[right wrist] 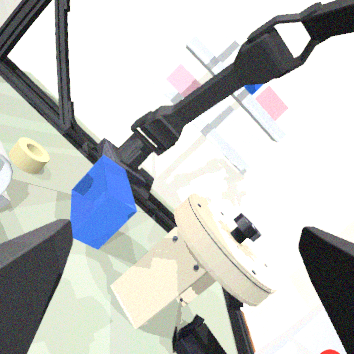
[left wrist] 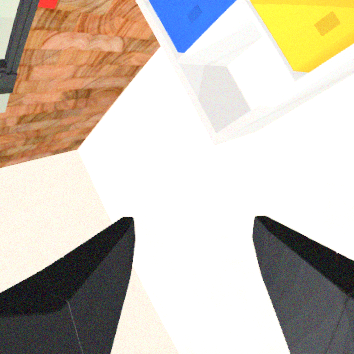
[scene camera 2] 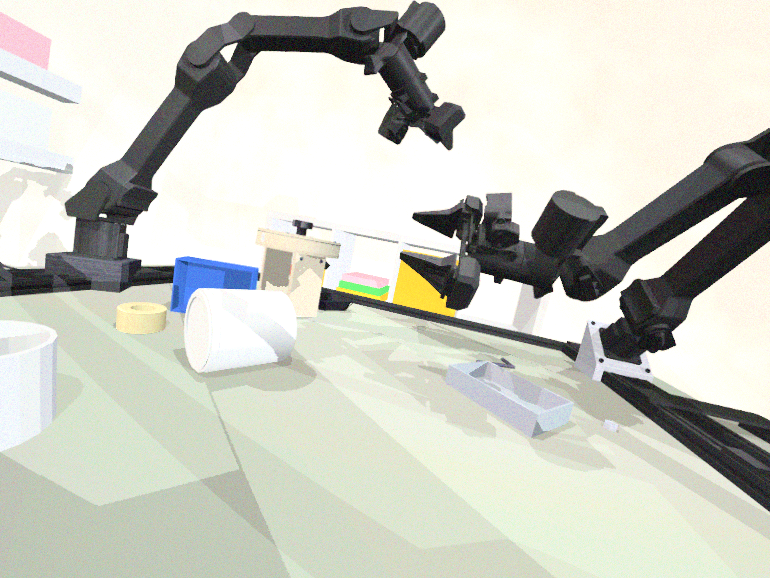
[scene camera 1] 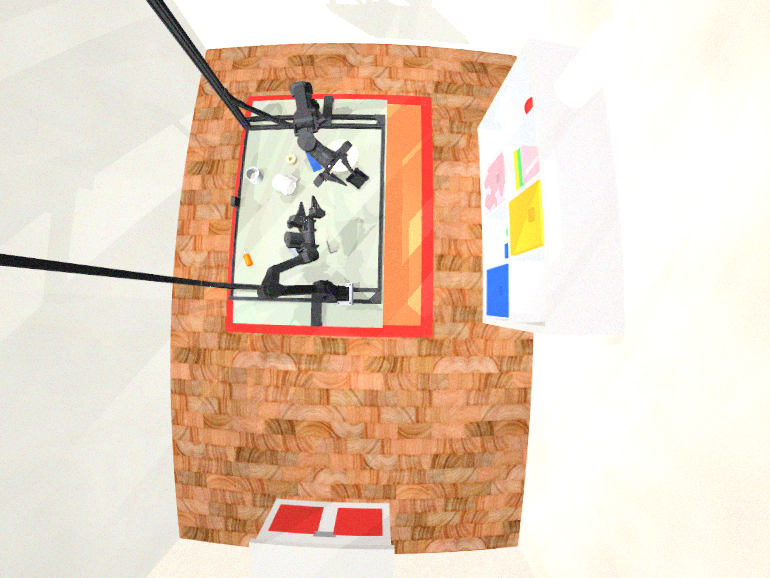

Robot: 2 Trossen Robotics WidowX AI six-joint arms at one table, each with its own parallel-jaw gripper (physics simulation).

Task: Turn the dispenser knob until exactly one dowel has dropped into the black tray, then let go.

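Places are measured from the left arm's base along level axes (x right, y back, z down), in millimetres.
Where they show: left gripper, fingertip midpoint: (left wrist: pixel 193 226) (scene camera 2: pixel 444 145) (scene camera 1: pixel 351 180); right gripper, fingertip midpoint: (right wrist: pixel 188 234) (scene camera 2: pixel 406 233) (scene camera 1: pixel 307 198); left arm's base at its link origin: (right wrist: pixel 124 159) (scene camera 2: pixel 98 256); right arm's base at its link origin: (scene camera 2: pixel 619 346) (scene camera 1: pixel 344 294).
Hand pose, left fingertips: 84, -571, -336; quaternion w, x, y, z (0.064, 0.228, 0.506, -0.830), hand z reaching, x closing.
Observation:
Things, the pixels of their centre, and the offset from my left fingertips, as dx, dy, dz. "*": a spot on its surface instead.
- black knob at a spot on its surface: (right wrist: pixel 244 228) (scene camera 2: pixel 308 226) * -51, +234, +217
- black tray at the middle of its body: (scene camera 2: pixel 327 301) (scene camera 1: pixel 357 179) -96, +157, +371
- blue box at the middle of its body: (right wrist: pixel 100 199) (scene camera 2: pixel 216 288) (scene camera 1: pixel 312 157) +34, +372, +342
- white cylinder at the middle of its body: (scene camera 2: pixel 239 329) (scene camera 1: pixel 286 183) +212, +331, +349
- yellow ring at the middle of its body: (scene camera 2: pixel 142 317) (right wrist: pixel 29 155) (scene camera 1: pixel 291 159) +128, +443, +370
- white cup at a spot on its surface: (scene camera 2: pixel 24 385) * +347, +442, +347
- grey open box at the middle of its body: (scene camera 2: pixel 505 392) +320, +38, +370
The beige dispenser (scene camera 2: pixel 307 287) (right wrist: pixel 160 282) stands upright, with a round top and a black knob (scene camera 2: pixel 302 226) (right wrist: pixel 244 228). The black tray (scene camera 1: pixel 358 180) (scene camera 2: pixel 335 302) (right wrist: pixel 201 339) is low beside the dispenser's foot, partly hidden; its inside cannot be made out. No dowel can be made out. My left gripper (scene camera 1: pixel 349 174) (scene camera 2: pixel 449 144) (left wrist: pixel 193 226) is half open and empty, high above the table near the dispenser. My right gripper (scene camera 1: pixel 307 200) (scene camera 2: pixel 408 235) (right wrist: pixel 188 234) is wide open and empty, apart from the knob, its fingers directed toward the dispenser.
A blue box (scene camera 1: pixel 312 162) (scene camera 2: pixel 214 284) (right wrist: pixel 102 202) stands beside the dispenser. A white cylinder (scene camera 1: pixel 284 184) (scene camera 2: pixel 242 329) lies in front in scene camera 2, near a yellow ring (scene camera 2: pixel 141 322) (right wrist: pixel 24 162) and a white cup (scene camera 2: pixel 24 385). A grey open box (scene camera 2: pixel 488 398) lies below my right arm.

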